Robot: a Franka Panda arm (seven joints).
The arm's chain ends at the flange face. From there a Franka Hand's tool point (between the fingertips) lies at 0.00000 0.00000 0.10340 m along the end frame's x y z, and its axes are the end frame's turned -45 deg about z.
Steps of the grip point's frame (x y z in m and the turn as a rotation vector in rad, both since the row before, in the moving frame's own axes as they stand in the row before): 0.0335 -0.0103 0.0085 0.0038 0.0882 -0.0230; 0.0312 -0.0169 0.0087 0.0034 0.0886 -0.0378; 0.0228 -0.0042 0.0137 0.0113 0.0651 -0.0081
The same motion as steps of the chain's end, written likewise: 0.0103 -0.0242 0.0089 0.0651 0.0597 -0.0230; 0.0040 -0.0272 0.0091 0.0651 0.0602 -0.0378; 0.0092 -0.0135 0.0139 0.0540 0.0380 -0.0081
